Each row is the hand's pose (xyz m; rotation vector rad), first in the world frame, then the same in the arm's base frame.
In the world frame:
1: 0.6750 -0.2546 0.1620 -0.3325 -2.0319 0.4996
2: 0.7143 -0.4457 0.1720 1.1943 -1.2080 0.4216
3: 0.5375 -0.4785 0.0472 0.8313 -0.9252 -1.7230
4: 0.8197 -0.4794 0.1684 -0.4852 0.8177 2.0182
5: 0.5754 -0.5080 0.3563 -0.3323 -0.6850 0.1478
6: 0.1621 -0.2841 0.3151 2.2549 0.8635 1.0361
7: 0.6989 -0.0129 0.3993 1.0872 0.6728 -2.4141
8: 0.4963 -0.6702 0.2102 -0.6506 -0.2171 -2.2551
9: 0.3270 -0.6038 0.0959 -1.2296 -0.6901 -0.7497
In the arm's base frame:
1: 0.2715 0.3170 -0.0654 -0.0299 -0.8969 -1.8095
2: 0.1716 0.4184 -0.1992 1.5920 -1.5404 -2.1567
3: 0.1208 0.5595 -0.0398 -0.6482 -0.8338 2.2689
4: 0.2126 0.4277 -0.3016 1.2081 -0.7749 0.9902
5: -0.0472 0.3279 -0.1662 1.1986 0.0410 -1.4189
6: -0.1215 0.2800 0.2973 -1.8684 1.2251 -0.4205
7: 0.3009 -0.0184 -0.0211 -0.6734 -1.4510 0.7445
8: -0.1099 0.5508 -0.1480 -0.0508 -2.5608 1.7622
9: -0.1017 0.6233 0.0540 0.2830 1.1068 -1.3874

